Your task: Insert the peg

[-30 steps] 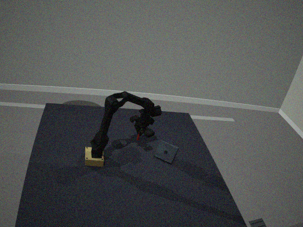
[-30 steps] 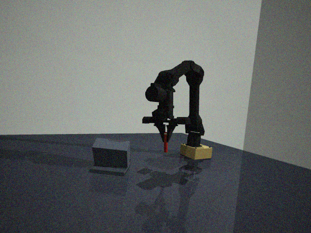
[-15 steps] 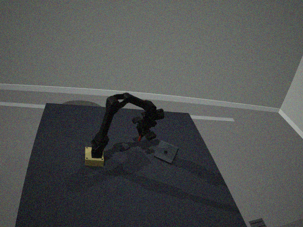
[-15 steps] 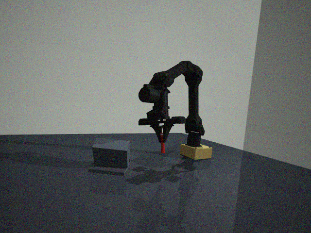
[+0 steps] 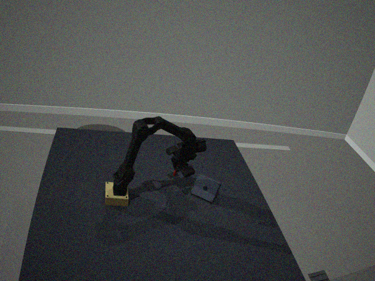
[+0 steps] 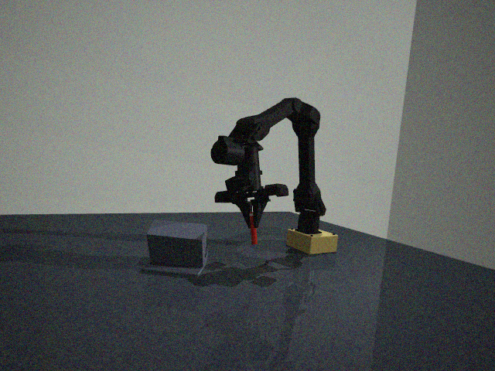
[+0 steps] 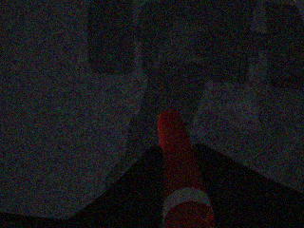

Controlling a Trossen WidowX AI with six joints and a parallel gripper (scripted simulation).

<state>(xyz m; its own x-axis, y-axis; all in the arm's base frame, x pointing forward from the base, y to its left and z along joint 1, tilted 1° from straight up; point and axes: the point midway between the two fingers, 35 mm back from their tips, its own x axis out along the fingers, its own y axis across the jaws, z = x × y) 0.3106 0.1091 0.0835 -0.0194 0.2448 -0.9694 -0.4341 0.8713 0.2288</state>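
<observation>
Now: gripper tip 16 cm short of the dark sloped panel, 8 cm to the left of it and 6 cm above it. The rest, counted from my gripper tip: red peg 2 cm above.
</observation>
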